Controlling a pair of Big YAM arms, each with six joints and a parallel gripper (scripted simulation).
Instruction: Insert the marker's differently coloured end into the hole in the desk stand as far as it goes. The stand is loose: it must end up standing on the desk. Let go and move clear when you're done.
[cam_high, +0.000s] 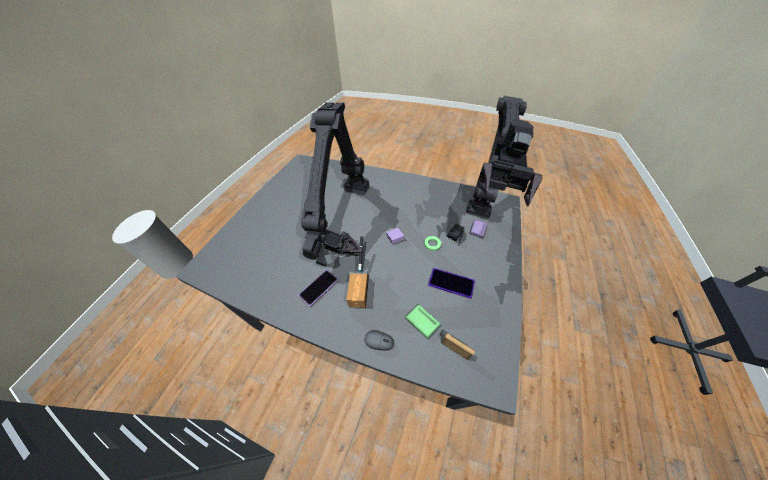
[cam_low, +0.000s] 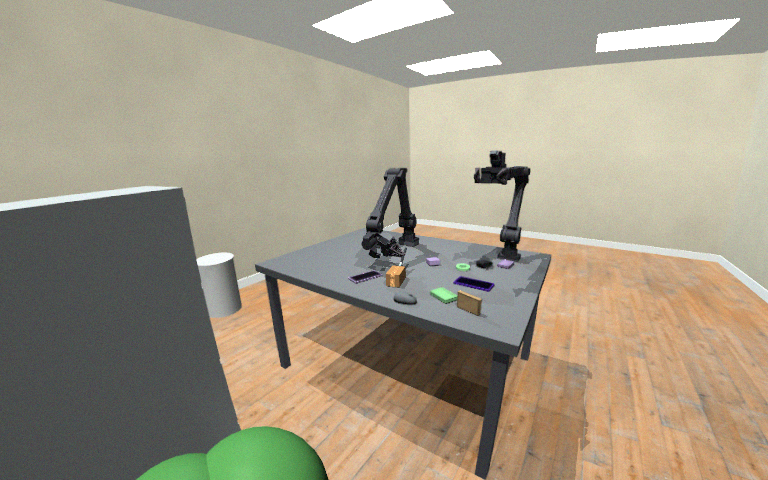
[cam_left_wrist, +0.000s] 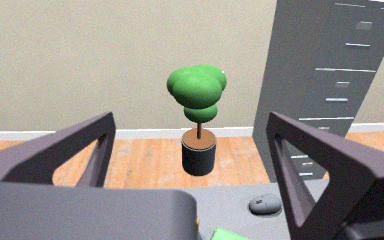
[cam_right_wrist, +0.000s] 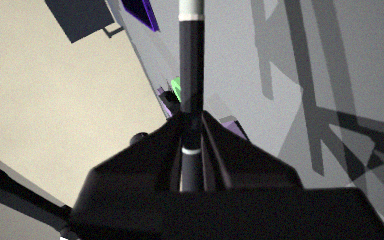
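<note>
My right gripper is now 10 mm short of the dark marker, 10 mm to the right of it and 10 mm above it. Round my right hand: orange-brown desk stand (130 mm ahead, 40 mm to the left, 60 mm below); mouse (290 mm ahead, 180 mm to the left, 70 mm below).
</note>
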